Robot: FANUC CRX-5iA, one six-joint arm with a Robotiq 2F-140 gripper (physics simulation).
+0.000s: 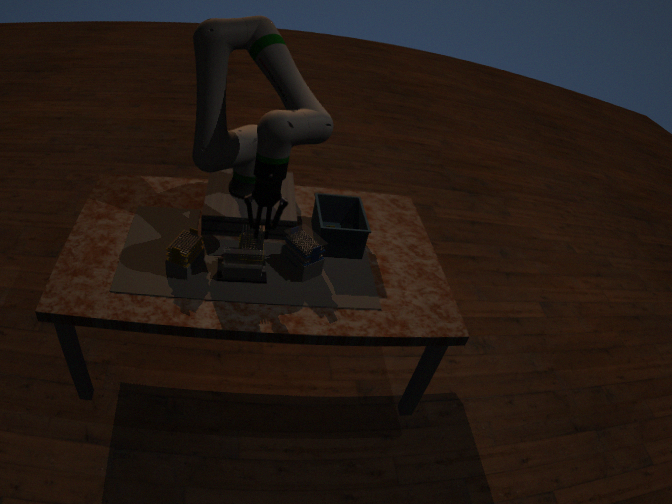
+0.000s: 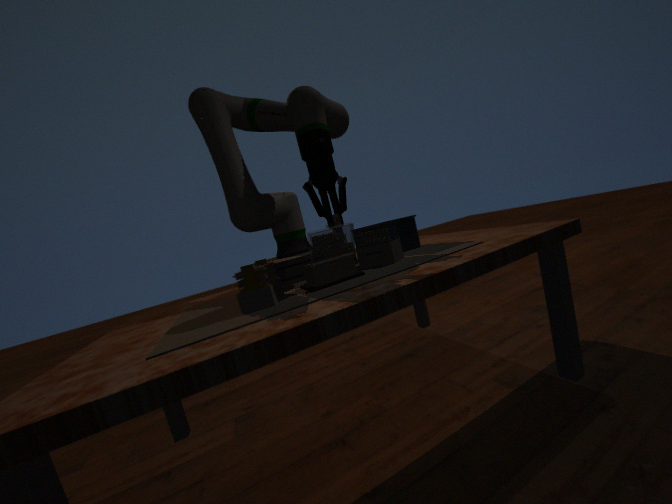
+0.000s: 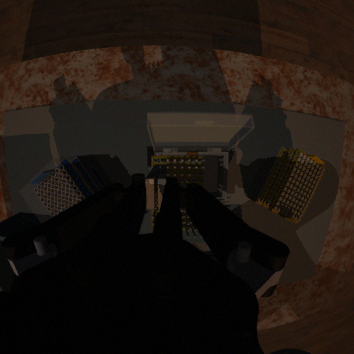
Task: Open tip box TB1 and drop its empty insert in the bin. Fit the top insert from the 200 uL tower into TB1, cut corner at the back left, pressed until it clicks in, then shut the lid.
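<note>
Tip box TB1 stands in the middle of the grey mat with its clear lid open. My gripper hangs just over the box, fingers drawn together. It is shut on a yellow insert, which it holds tilted above the box opening. The yellow tower stands on one side of the box. A blue tower stands on the other side. In the dim light I cannot tell whether the insert touches the box.
A dark blue bin stands at the back right of the mat. A low dark rack lies behind the box by the arm's base. The table has a mottled red top.
</note>
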